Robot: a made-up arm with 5 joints.
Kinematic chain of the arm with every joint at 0, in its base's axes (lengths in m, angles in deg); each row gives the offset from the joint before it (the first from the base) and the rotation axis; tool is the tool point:
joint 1: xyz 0 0 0.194 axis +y
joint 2: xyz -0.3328 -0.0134 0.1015 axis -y
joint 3: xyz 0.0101 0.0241 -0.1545 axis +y
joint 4: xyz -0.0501 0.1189 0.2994 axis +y
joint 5: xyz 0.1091 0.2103 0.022 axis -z
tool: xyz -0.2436 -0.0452 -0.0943
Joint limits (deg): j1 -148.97..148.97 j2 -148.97..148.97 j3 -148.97..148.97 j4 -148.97..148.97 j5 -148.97..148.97
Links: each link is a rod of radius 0.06 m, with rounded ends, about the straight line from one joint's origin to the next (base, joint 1, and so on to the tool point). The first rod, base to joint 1, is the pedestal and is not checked.
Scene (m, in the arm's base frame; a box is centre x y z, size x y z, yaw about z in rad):
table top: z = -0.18
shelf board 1: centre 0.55 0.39 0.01 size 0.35 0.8 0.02 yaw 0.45
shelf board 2: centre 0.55 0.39 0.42 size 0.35 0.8 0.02 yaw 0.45
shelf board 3: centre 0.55 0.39 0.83 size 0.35 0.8 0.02 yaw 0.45
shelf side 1: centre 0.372 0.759 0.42 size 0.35 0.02 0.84 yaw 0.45
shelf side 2: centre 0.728 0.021 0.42 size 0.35 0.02 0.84 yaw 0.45
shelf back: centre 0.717 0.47 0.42 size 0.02 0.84 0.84 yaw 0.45
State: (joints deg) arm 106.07 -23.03 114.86 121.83 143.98
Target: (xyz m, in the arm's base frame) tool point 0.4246 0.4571 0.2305
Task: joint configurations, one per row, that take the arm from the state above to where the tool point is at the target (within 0.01 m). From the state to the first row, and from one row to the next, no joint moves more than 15 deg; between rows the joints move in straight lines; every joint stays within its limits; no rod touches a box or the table.
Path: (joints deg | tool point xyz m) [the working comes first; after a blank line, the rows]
Joints at the target: 101.23 39.62 65.22 108.42 38.74
Straight joint move there: clear.

1: 105.46 -15.20 108.65 120.15 130.83 | 0.0976 0.5538 0.2964
2: 104.86 -7.37 102.45 118.48 117.67 | 0.1027 0.5766 0.2818
3: 104.25 0.46 96.24 116.80 104.52 | 0.1140 0.5871 0.2539
4: 103.65 8.30 90.04 115.12 91.36 | 0.1418 0.5845 0.2184
5: 103.04 16.13 83.83 113.45 78.21 | 0.1917 0.5691 0.1864
6: 102.44 23.96 77.63 111.77 65.05 | 0.2620 0.5417 0.1710
7: 101.83 31.79 71.42 110.09 51.90 | 0.3444 0.5037 0.1838
8: 101.23 39.62 65.22 108.42 38.74 | 0.4246 0.4571 0.2304

